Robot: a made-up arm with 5 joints. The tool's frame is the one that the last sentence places.
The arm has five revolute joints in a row. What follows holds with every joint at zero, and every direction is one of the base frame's.
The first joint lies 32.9 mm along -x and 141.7 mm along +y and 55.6 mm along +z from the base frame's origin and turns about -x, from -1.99 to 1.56 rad.
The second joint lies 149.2 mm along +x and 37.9 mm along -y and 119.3 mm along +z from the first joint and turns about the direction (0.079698, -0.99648, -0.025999), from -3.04 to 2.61 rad.
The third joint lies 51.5 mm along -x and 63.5 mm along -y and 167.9 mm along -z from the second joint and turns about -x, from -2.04 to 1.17 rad.
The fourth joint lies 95.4 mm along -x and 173.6 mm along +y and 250 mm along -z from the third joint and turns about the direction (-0.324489, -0.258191, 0.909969), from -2.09 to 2.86 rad.
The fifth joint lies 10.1 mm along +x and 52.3 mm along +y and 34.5 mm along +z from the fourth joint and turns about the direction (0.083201, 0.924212, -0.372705), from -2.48 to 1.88 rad.
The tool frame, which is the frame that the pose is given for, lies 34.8 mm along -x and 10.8 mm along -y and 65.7 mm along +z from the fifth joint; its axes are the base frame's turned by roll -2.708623, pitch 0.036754 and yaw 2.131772 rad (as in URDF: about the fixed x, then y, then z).
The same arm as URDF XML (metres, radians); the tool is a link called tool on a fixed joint. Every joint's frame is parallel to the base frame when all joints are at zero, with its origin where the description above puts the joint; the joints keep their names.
<robot name="arm">
<joint name="tool_fixed" type="fixed"><parent link="link5"/><child link="tool"/><origin xyz="-0.0348 -0.0108 0.0657" rpy="-2.7086 0.0368 2.1318"/></joint>
<joint name="joint 5" type="revolute"><parent link="link4"/><child link="link5"/><origin xyz="0.0101 0.0523 0.0345" rpy="0 0 0"/><axis xyz="0.083201 0.924212 -0.372705"/><limit lower="-2.48" upper="1.88"/></joint>
<joint name="joint 4" type="revolute"><parent link="link3"/><child link="link4"/><origin xyz="-0.0954 0.1736 -0.25" rpy="0 0 0"/><axis xyz="-0.324489 -0.258191 0.909969"/><limit lower="-2.09" upper="2.86"/></joint>
<joint name="joint 3" type="revolute"><parent link="link2"/><child link="link3"/><origin xyz="-0.0515 -0.0635 -0.1679" rpy="0 0 0"/><axis xyz="-1 0 0"/><limit lower="-2.04" upper="1.17"/></joint>
<joint name="joint 2" type="revolute"><parent link="link1"/><child link="link2"/><origin xyz="0.1492 -0.0379 0.1193" rpy="0 0 0"/><axis xyz="0.079698 -0.99648 -0.025999"/><limit lower="-3.04" upper="2.61"/></joint>
<joint name="joint 1" type="revolute"><parent link="base"/><child link="link1"/><origin xyz="-0.0329 0.1417 0.0556" rpy="0 0 0"/><axis xyz="-1 0 0"/><limit lower="-1.99" upper="1.56"/></joint>
<link name="base"/>
<link name="link1"/>
<link name="link2"/>
<link name="link3"/>
<link name="link4"/>
<link name="link5"/>
<link name="tool"/>
</robot>

